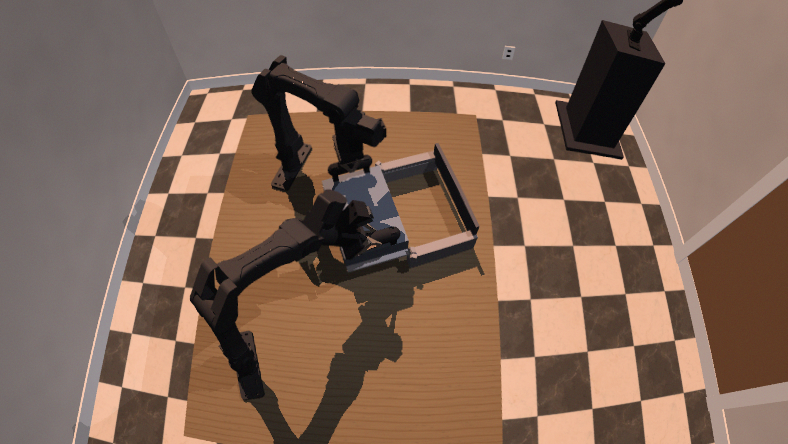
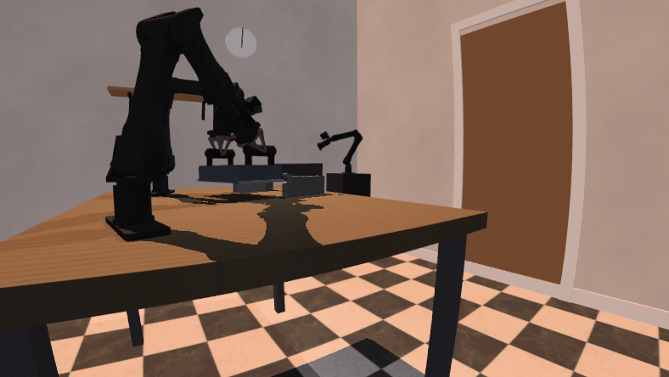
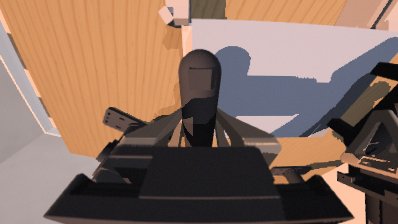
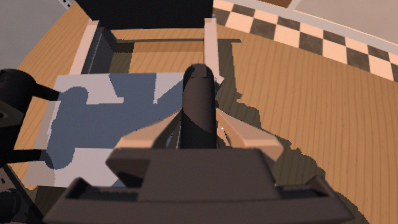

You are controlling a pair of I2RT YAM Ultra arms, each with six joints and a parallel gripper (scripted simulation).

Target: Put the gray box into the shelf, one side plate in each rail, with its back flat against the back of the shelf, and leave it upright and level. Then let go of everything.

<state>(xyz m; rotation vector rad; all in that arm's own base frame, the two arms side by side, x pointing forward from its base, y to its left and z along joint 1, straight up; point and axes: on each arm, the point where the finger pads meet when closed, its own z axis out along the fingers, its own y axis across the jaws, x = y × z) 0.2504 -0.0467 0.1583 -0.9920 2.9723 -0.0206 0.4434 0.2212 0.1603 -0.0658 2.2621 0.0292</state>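
The gray box is 110 mm to the left of my right hand, 50 mm below it and 50 mm behind it. From my right hand the other things lie so: shelf back wall: 230 mm to the left, 210 mm ahead, 80 mm below.
My left gripper is now 11 cm to the left of the gray box, 5 cm short of it and 5 cm above it. Round my left hand: shelf back wall 31 cm ahead, 8 cm below.
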